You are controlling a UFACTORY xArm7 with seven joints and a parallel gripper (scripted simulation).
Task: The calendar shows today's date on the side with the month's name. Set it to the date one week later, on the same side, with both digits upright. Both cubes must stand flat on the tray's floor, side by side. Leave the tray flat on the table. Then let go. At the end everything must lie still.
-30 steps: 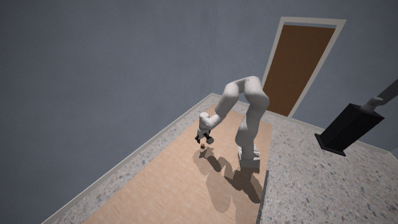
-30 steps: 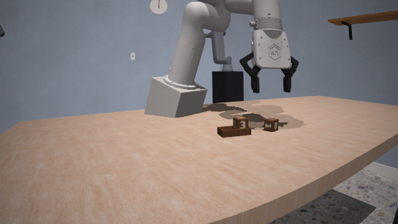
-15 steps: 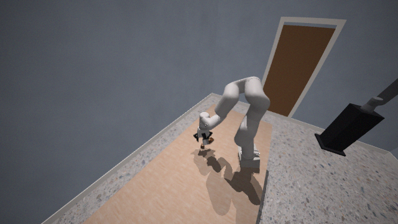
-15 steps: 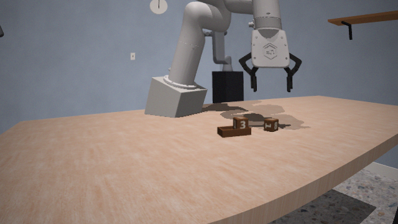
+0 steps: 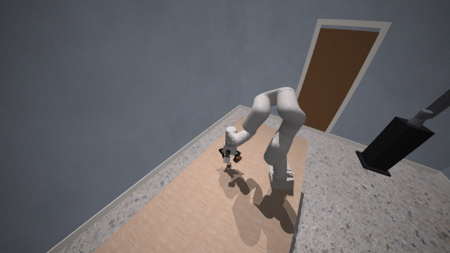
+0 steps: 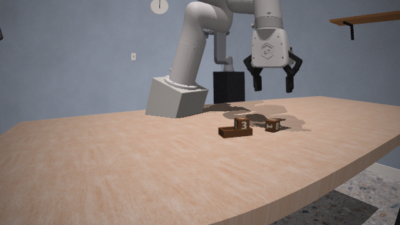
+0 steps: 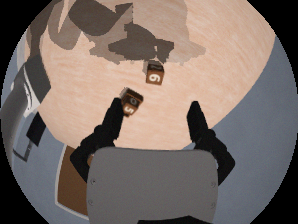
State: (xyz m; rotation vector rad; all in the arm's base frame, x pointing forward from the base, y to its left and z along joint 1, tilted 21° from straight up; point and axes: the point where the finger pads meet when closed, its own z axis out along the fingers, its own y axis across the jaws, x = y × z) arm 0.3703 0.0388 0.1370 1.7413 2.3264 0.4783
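Right now my hand is 10 cm above the cube. Round my hand: brown wooden tray (10 cm to the right, 10 cm below, 4 cm behind).
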